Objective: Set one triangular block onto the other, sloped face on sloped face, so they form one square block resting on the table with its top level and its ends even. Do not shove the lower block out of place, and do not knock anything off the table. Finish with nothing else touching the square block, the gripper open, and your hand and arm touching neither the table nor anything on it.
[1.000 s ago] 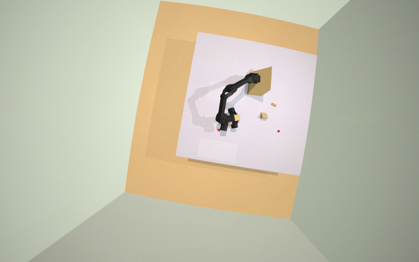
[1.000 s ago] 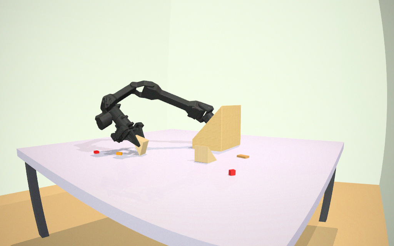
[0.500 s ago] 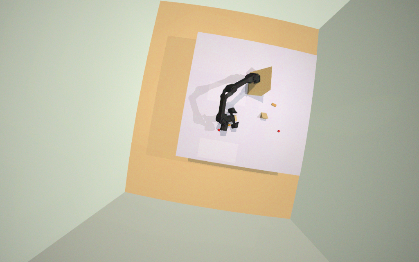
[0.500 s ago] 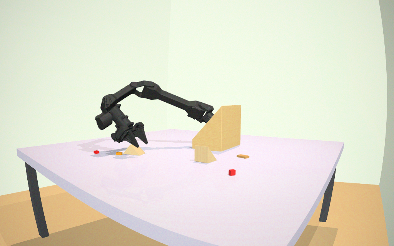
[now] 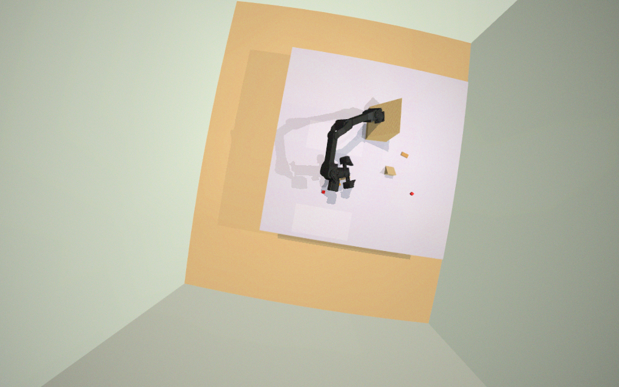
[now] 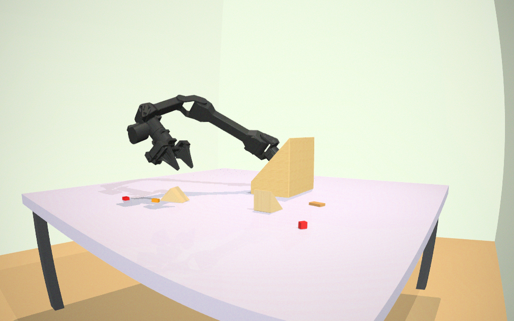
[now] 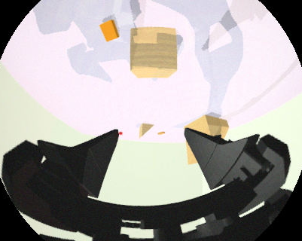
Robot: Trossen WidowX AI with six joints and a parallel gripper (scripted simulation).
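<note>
Right now my gripper tip is 10 cm above the orange block, 8 cm to the left of it and 7 cm short of it. From my gripper tip the other things lie so: flat tan tile 37 cm to the left, 15 cm behind, 10 cm below; then red cube 43 cm to the left, 11 cm ahead, 10 cm below.
</note>
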